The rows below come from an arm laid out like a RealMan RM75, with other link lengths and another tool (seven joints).
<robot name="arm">
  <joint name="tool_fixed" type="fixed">
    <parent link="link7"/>
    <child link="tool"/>
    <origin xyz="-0.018 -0.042 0.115" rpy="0 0.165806 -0.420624"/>
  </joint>
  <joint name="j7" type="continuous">
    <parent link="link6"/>
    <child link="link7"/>
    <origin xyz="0 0 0.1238"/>
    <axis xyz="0 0 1"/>
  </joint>
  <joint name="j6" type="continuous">
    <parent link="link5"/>
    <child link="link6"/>
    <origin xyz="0 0 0"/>
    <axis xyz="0 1 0"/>
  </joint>
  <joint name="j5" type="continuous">
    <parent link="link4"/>
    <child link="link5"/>
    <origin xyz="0 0 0.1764"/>
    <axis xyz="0 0 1"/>
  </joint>
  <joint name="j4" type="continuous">
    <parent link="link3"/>
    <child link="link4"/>
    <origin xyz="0 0 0"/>
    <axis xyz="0 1 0"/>
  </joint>
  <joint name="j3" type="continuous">
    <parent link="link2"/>
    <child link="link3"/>
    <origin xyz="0 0 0.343"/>
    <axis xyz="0 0 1"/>
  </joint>
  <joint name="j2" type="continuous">
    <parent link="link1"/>
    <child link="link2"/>
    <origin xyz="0 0 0"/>
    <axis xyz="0 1 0"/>
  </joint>
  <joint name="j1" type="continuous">
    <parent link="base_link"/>
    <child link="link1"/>
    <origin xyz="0 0 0.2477"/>
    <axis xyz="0 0 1"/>
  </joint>
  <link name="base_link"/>
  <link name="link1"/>
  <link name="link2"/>
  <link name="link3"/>
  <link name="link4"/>
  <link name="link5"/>
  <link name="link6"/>
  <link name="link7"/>
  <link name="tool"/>
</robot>
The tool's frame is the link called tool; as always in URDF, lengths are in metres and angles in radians. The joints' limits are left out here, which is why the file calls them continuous.
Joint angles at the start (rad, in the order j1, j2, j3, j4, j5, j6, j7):
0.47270, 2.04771, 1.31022, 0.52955, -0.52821, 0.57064, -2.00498
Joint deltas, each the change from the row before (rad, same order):
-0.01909, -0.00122, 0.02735, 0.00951, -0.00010, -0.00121, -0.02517
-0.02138, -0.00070, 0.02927, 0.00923, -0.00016, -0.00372, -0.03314
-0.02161, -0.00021, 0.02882, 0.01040, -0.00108, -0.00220, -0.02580
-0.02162, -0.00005, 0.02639, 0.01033, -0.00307, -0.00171, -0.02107
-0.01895, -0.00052, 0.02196, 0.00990, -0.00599, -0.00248, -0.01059
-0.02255, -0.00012, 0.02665, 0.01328, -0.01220, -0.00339, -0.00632
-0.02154, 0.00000, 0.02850, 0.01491, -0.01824, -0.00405, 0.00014
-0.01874, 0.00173, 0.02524, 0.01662, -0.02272, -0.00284, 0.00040
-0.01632, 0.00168, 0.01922, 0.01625, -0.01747, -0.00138, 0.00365
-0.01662, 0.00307, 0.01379, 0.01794, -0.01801, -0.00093, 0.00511
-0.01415, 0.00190, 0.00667, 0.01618, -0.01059, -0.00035, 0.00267
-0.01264, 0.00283, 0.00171, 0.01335, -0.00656, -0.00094, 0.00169
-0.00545, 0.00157, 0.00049, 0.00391, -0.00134, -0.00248, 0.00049
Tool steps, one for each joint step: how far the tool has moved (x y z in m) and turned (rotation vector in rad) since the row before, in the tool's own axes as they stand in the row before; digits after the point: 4 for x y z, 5 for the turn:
0.0037, -0.0082, -0.0068, 0.02992, -0.00502, 0.00173
0.0052, -0.0091, -0.0076, 0.03527, -0.00099, -0.00326
0.0052, -0.0086, -0.0075, 0.03275, -0.00161, 0.00230
0.0057, -0.0079, -0.0073, 0.02980, 0.00033, 0.00322
0.0055, -0.0068, -0.0064, 0.02417, 0.00240, 0.00597
0.0065, -0.0077, -0.0074, 0.02693, 0.00367, 0.00842
0.0060, -0.0079, -0.0072, 0.02596, 0.00388, 0.00887
0.0038, -0.0055, -0.0058, 0.01992, 0.00134, 0.00161
0.0026, -0.0042, -0.0050, 0.01508, -0.00116, 0.00424
0.0021, -0.0018, -0.0044, 0.00985, -0.00179, 0.00238
0.0012, -0.0009, -0.0037, 0.00640, -0.00288, 0.00076
0.0015, 0.0007, -0.0029, 0.00303, -0.00139, 0.00147
0.0018, 0.0002, -0.0012, 0.00253, 0.00237, 0.00266

